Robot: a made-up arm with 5 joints. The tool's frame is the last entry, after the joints.
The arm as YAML. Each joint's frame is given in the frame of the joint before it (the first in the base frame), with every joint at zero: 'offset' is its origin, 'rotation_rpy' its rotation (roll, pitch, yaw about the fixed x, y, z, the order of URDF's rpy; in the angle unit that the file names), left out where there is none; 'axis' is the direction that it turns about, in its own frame. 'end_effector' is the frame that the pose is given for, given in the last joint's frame.
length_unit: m
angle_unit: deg
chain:
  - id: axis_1
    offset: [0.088, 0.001, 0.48]
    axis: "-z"
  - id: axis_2
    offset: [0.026, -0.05, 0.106]
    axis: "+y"
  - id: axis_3
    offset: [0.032, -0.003, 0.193]
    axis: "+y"
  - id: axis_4
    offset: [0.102, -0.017, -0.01]
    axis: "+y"
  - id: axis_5
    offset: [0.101, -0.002, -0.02]
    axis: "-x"
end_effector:
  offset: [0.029, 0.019, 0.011]
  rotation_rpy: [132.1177, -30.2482, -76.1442]
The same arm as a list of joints. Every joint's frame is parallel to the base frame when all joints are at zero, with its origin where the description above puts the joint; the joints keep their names.
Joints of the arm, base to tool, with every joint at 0 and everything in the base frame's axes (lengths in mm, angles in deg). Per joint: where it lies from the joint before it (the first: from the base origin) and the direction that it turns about. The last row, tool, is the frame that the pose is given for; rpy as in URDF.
axis_1: xyz 88.0 1.0 480.0 axis 0 0 -1
axis_2: xyz 26.0 -50.0 106.0 axis 0 1 0
axis_3: xyz 32.0 -3.0 193.0 axis 0 1 0
axis_4: xyz 102.0 -17.0 -10.0 axis 0 1 0
axis_5: xyz 101.0 -2.0 -20.0 axis -1 0 0
tool: xyz 29.0 19.0 11.0 rpy 132.12 -30.25 -76.14

